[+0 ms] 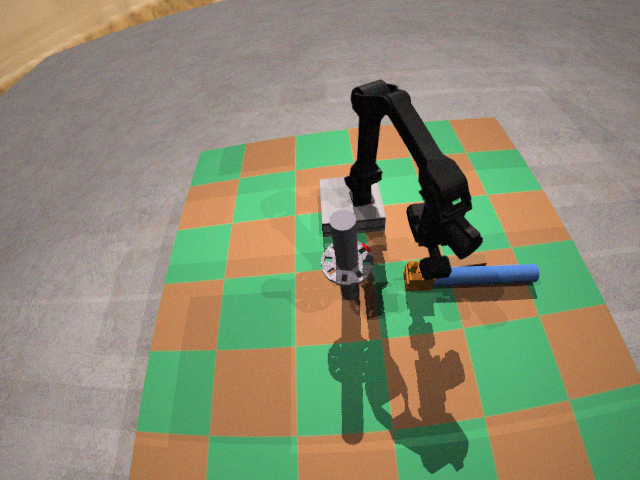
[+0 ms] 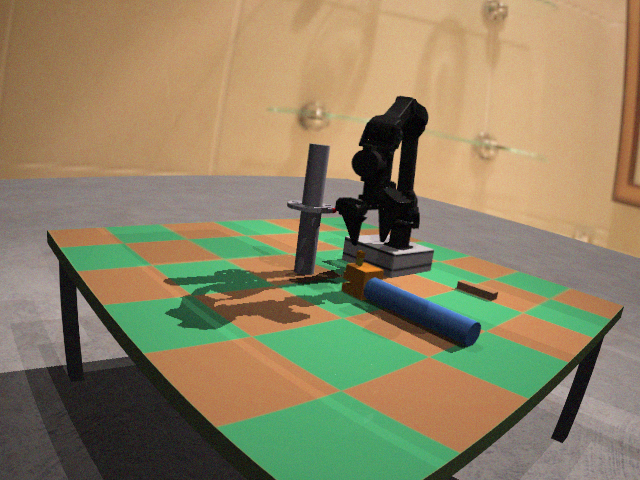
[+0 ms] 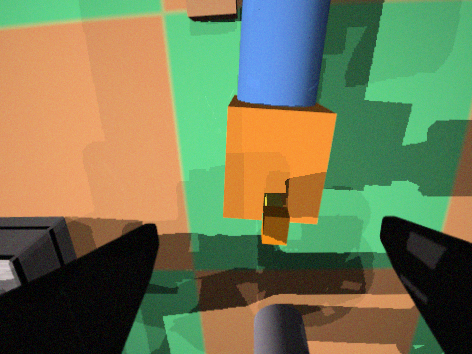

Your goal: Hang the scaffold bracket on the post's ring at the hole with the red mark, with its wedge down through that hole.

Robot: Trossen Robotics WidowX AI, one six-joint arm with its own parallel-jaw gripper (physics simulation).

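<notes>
The scaffold bracket lies on the table: a blue tube (image 1: 491, 274) (image 2: 421, 310) (image 3: 282, 55) with an orange head (image 1: 415, 279) (image 2: 361, 283) (image 3: 275, 145) at the end towards the post. Its small orange wedge (image 2: 360, 257) (image 3: 275, 230) stands up at the head. My gripper (image 1: 435, 269) (image 2: 369, 241) (image 3: 268, 230) is open and empty, above the head, with the fingers wide on either side of it. The grey post (image 1: 344, 242) (image 2: 314, 180) (image 3: 280, 330) stands upright and carries a light ring (image 1: 325, 264) (image 2: 294, 206) with holes. The red mark (image 1: 366, 246) (image 2: 333, 210) is on the ring's side towards the arm.
The arm's pale base block (image 1: 330, 193) (image 2: 408, 262) (image 3: 30, 245) stands behind the post. A brown bar (image 2: 476, 290) (image 3: 212, 7) lies beside the tube on the arm's side. The chequered green and orange table (image 1: 253, 387) (image 2: 284, 361) carries everything.
</notes>
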